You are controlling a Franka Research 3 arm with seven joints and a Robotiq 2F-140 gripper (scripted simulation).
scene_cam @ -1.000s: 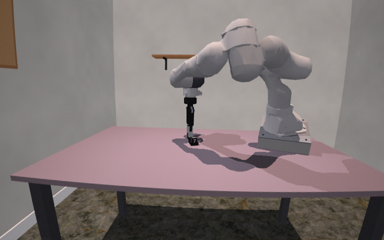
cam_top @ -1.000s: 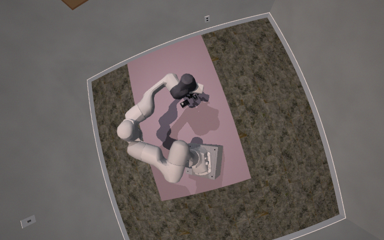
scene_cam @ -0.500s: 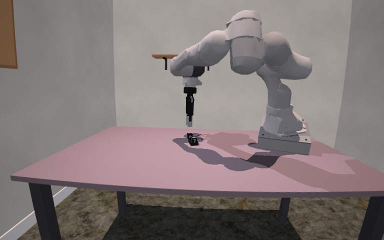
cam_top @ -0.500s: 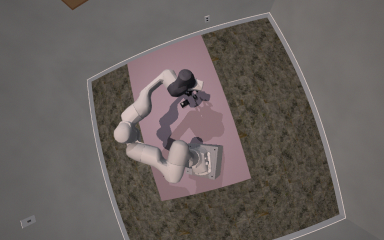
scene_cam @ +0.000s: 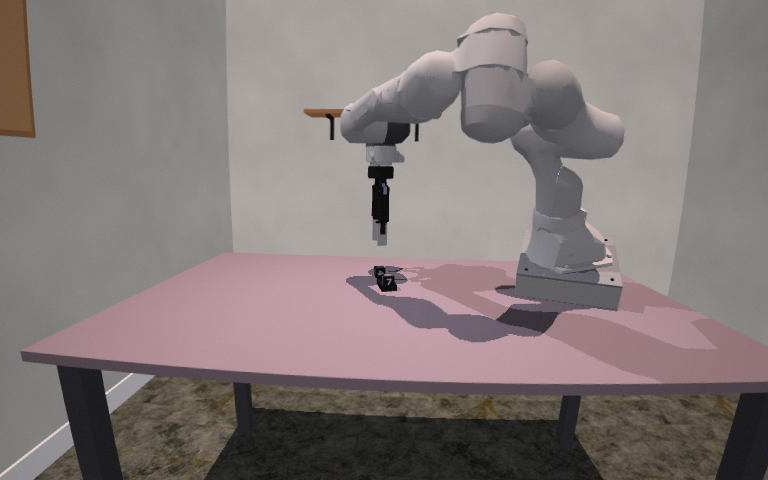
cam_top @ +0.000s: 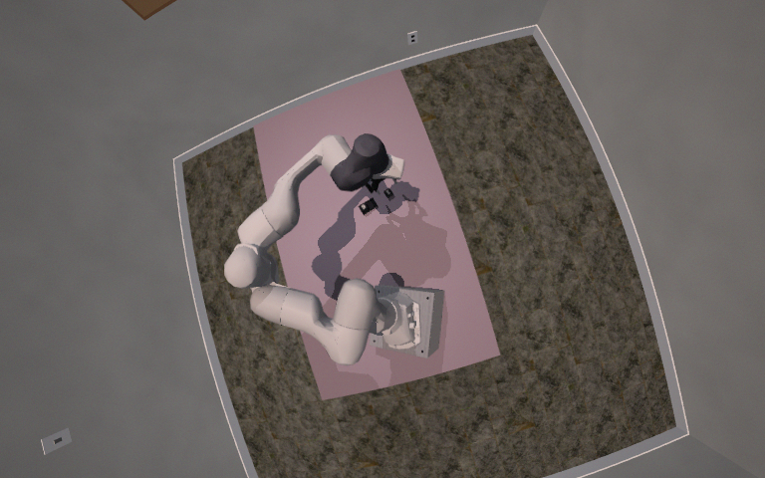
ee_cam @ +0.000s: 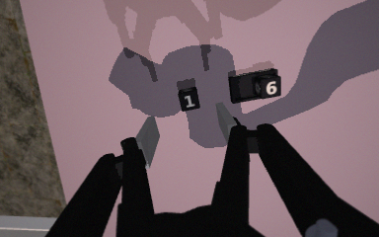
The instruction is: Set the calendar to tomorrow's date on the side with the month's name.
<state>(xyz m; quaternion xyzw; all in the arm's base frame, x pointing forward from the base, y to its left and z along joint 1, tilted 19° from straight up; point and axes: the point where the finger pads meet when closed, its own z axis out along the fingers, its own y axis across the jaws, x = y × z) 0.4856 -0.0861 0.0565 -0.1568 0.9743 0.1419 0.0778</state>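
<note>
Right now my hand is 120 mm above the black digit cube. Round my hand: black calendar tray: 40 mm behind, 100 mm to the left, 120 mm below.
</note>
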